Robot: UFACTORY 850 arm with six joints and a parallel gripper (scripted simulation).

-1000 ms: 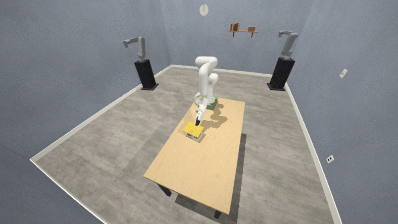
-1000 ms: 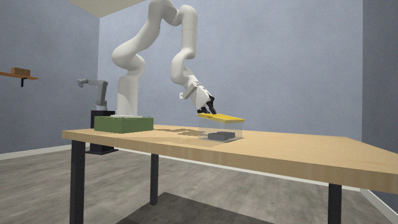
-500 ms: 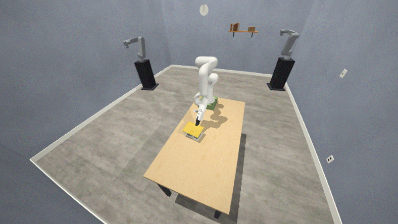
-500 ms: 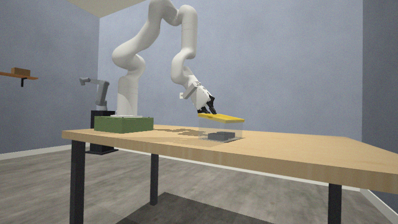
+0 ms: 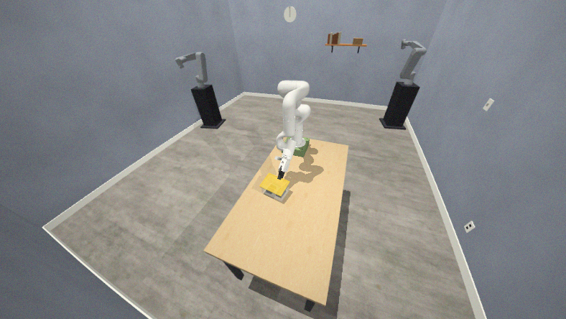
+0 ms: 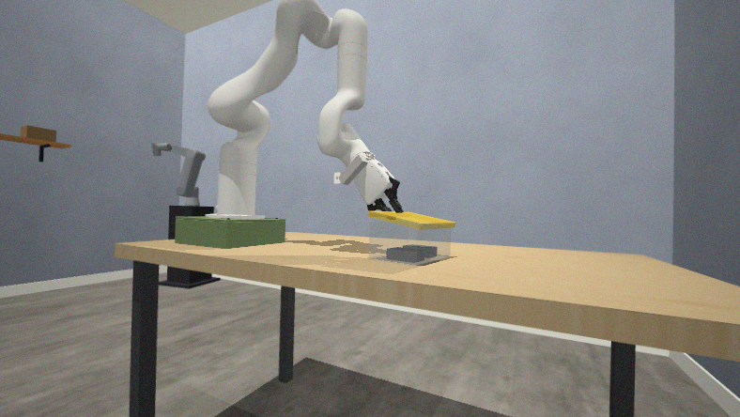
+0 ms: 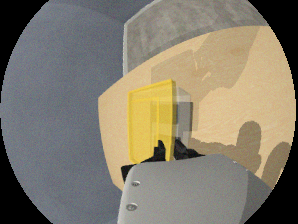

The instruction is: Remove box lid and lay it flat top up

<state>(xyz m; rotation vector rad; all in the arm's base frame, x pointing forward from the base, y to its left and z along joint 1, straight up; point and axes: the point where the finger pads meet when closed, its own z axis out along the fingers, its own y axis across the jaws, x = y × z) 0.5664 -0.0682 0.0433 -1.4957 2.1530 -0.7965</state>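
Now: hand 60 mm short of the yellow lid, 40 mm to the left of it and 20 mm above it. Also, from my hand: clear box 60 mm ahead, 30 mm to the right, 80 mm below.
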